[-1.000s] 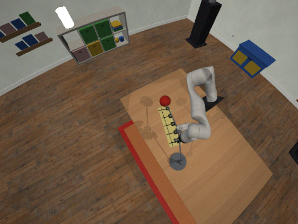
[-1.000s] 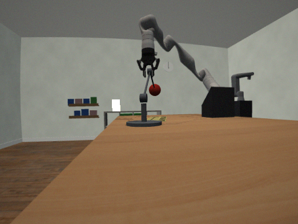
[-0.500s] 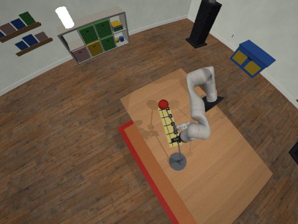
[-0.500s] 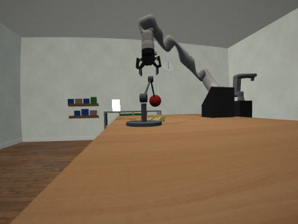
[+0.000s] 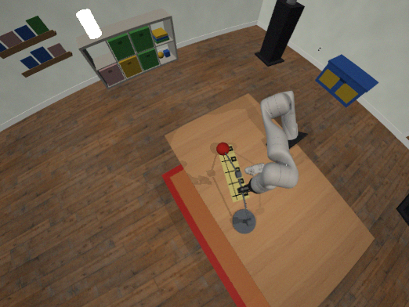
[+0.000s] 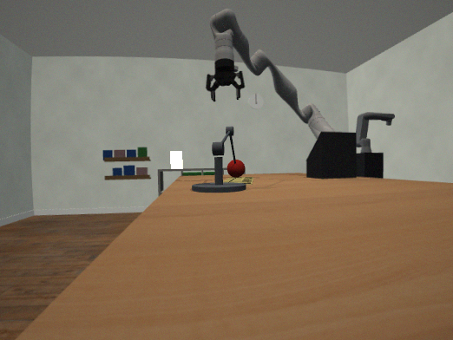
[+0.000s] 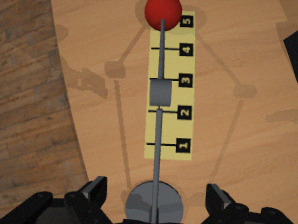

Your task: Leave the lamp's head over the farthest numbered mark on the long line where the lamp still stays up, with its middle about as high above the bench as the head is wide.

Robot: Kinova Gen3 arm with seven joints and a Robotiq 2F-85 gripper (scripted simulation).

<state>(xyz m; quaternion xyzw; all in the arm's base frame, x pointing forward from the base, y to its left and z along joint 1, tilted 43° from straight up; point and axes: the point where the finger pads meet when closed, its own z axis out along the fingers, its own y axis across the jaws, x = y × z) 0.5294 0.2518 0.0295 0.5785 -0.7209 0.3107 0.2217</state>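
Now: hand 80 mm past the yellow numbered strip, 170 mm to the left of it and 330 mm above it. Round my hand: round grey base 40 mm ahead, 180 mm to the left, 300 mm below.
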